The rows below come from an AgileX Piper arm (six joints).
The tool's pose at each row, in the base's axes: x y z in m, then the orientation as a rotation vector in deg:
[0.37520 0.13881 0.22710 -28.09 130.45 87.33]
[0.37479 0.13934 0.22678 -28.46 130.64 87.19]
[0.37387 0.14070 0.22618 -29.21 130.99 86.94]
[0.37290 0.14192 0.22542 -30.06 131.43 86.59]
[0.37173 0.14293 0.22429 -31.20 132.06 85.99]
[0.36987 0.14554 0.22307 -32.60 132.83 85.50]
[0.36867 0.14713 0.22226 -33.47 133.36 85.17]
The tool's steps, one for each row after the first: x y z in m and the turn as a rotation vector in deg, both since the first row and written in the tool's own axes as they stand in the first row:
[0.00046 0.00013 0.00057 0.08 0.29 -0.14]
[0.00144 0.00056 0.00195 0.22 0.85 -0.41]
[0.00254 0.00085 0.00326 0.43 1.50 -0.73]
[0.00401 0.00085 0.00448 0.80 2.38 -1.17]
[0.00599 0.00168 0.00715 1.09 3.53 -1.61]
[0.00729 0.00216 0.00880 1.29 4.27 -1.86]

